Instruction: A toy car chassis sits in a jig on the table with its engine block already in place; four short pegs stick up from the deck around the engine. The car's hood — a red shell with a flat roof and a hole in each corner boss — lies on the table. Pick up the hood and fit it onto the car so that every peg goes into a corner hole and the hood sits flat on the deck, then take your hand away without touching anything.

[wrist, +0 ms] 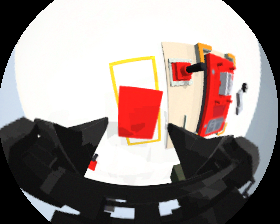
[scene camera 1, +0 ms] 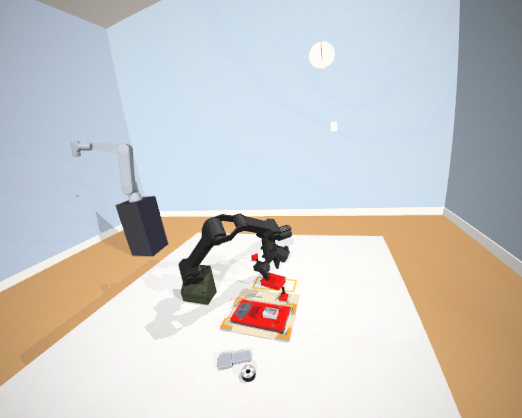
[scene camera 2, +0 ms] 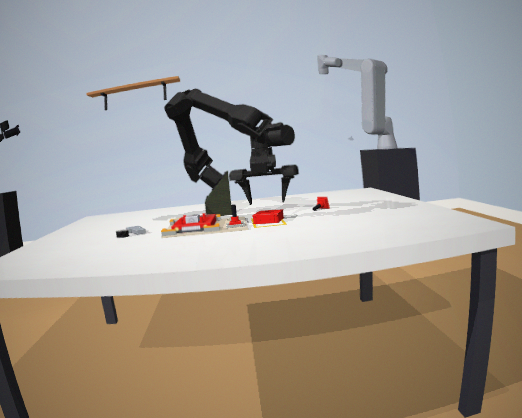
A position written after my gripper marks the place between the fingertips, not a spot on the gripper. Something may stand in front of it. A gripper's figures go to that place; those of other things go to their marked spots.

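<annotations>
There's a red hood (wrist: pixel 138 109) sitting 12 cm from the lens, and my own gripper (wrist: pixel 139 123) is 10 cm from the lens.
</annotations>
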